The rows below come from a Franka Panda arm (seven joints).
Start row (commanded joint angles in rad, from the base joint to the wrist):
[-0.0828 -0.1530 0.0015 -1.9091 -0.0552 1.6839 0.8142]
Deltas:
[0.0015 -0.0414 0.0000 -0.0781 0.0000 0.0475 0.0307]
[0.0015 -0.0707 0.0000 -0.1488 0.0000 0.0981 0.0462]
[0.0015 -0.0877 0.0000 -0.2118 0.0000 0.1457 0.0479]
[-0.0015 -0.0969 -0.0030 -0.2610 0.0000 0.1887 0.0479]
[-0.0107 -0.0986 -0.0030 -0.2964 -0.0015 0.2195 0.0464]
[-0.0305 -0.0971 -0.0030 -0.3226 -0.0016 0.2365 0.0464]
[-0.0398 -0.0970 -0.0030 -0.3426 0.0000 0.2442 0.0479]
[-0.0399 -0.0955 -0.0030 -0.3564 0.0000 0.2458 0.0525]
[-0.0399 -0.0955 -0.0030 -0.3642 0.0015 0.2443 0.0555]
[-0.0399 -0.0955 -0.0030 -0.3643 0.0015 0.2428 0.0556]
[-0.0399 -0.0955 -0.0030 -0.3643 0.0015 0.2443 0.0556]
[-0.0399 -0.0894 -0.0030 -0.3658 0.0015 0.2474 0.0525]
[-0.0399 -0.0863 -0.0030 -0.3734 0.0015 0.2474 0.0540]
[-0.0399 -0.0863 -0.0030 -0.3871 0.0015 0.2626 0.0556]
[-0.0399 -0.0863 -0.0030 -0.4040 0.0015 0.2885 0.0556]
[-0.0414 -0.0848 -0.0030 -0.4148 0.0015 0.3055 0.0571]
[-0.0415 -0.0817 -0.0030 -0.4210 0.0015 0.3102 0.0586]
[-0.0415 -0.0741 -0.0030 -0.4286 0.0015 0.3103 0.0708]
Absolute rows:
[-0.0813 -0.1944 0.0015 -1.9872 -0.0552 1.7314 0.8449]
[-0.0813 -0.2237 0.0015 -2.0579 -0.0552 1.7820 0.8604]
[-0.0813 -0.2407 0.0015 -2.1209 -0.0552 1.8296 0.8621]
[-0.0843 -0.2499 -0.0015 -2.1701 -0.0552 1.8726 0.8621]
[-0.0935 -0.2516 -0.0015 -2.2055 -0.0567 1.9034 0.8606]
[-0.1133 -0.2501 -0.0015 -2.2317 -0.0568 1.9204 0.8606]
[-0.1226 -0.2500 -0.0015 -2.2517 -0.0552 1.9281 0.8621]
[-0.1227 -0.2485 -0.0015 -2.2655 -0.0552 1.9297 0.8667]
[-0.1227 -0.2485 -0.0015 -2.2733 -0.0537 1.9282 0.8697]
[-0.1227 -0.2485 -0.0015 -2.2734 -0.0537 1.9267 0.8698]
[-0.1227 -0.2485 -0.0015 -2.2734 -0.0537 1.9282 0.8698]
[-0.1227 -0.2424 -0.0015 -2.2749 -0.0537 1.9313 0.8667]
[-0.1227 -0.2393 -0.0015 -2.2825 -0.0537 1.9313 0.8682]
[-0.1227 -0.2393 -0.0015 -2.2962 -0.0537 1.9465 0.8698]
[-0.1227 -0.2393 -0.0015 -2.3131 -0.0537 1.9724 0.8698]
[-0.1242 -0.2378 -0.0015 -2.3239 -0.0537 1.9894 0.8713]
[-0.1243 -0.2347 -0.0015 -2.3301 -0.0537 1.9941 0.8728]
[-0.1243 -0.2271 -0.0015 -2.3377 -0.0537 1.9942 0.8850]

